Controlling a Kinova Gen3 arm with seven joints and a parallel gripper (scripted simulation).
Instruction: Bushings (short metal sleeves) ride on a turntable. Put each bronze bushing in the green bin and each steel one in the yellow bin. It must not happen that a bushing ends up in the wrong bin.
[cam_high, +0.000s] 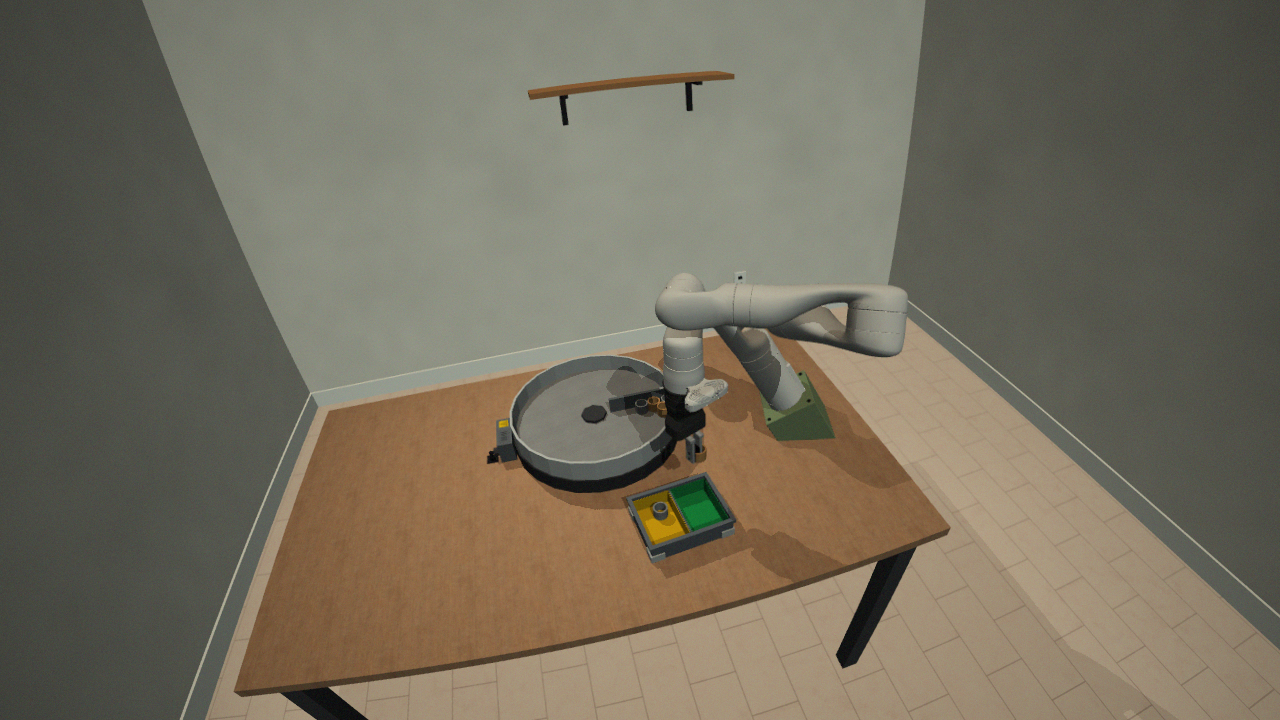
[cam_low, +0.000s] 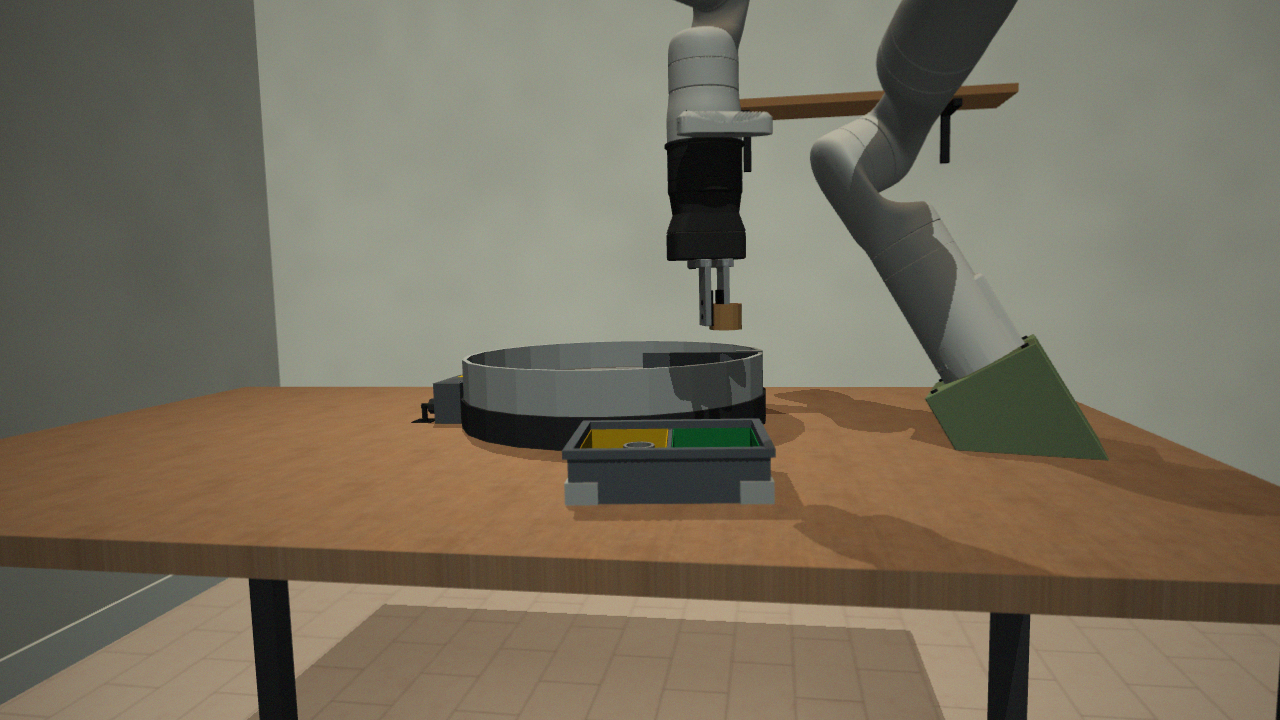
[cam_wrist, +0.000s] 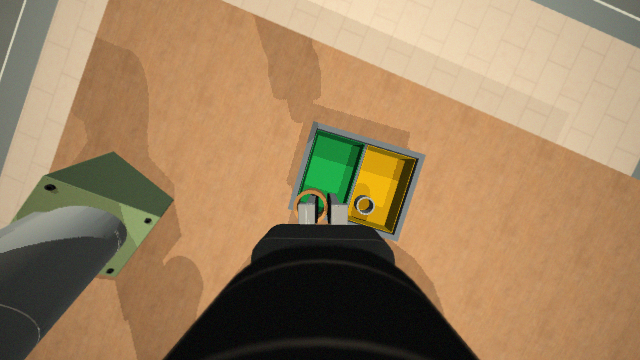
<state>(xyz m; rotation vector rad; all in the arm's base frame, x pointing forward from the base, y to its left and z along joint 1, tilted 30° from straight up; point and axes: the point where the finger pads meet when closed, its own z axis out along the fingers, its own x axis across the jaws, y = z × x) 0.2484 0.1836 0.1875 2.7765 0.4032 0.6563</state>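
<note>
Right now my hand is 50 mm short of the bin, 30 mm to the right of it and 150 mm above it. The rest, counted from my hand: grey turntable (120 mm ahead, 340 mm to the right, 120 mm below).
</note>
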